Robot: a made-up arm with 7 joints.
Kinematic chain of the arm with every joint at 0, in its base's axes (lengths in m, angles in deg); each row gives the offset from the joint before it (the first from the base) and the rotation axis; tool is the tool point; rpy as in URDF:
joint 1: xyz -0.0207 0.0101 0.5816 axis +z
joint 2: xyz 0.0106 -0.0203 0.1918 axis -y
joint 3: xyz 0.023 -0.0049 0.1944 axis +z
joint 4: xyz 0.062 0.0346 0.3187 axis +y
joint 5: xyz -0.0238 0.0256 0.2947 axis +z
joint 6: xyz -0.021 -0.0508 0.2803 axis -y
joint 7: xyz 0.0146 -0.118 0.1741 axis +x
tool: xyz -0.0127 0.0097 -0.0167 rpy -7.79 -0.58 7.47
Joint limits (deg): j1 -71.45..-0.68 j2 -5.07..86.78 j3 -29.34..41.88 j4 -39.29..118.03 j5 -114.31..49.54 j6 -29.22..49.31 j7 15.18..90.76
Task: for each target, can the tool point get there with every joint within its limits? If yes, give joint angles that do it. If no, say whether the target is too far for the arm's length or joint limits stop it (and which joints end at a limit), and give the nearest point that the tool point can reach.
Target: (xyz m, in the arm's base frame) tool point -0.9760 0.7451 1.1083
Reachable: yes | joints -37.97 76.95 -5.00 14.26 -37.17 38.39 70.53
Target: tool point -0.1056 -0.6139 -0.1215
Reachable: no: joint limits stop it (at a limit: joint 1, joint 2, joint 4, joint 5, joint 6, joint 7) | nearest point -0.0797 -0.6756 0.7648 | short by 0.889 m
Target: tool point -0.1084 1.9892 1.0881
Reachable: no: too far | nearest point -0.1332 1.2670 0.9820 | short by 0.730 m
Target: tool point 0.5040 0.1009 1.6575
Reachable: yes | joints -17.35 24.79 21.68 94.49 -32.73 13.28 48.43
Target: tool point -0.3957 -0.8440 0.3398
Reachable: no: joint limits stop it (at a limit: joint 1, joint 2, joint 3, joint 4, joint 5, joint 7) | nearest point -0.1905 -0.6987 0.7901 | short by 0.516 m
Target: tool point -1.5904 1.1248 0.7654
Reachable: no: too far | nearest point -1.0656 0.7521 0.8013 | short by 0.645 m
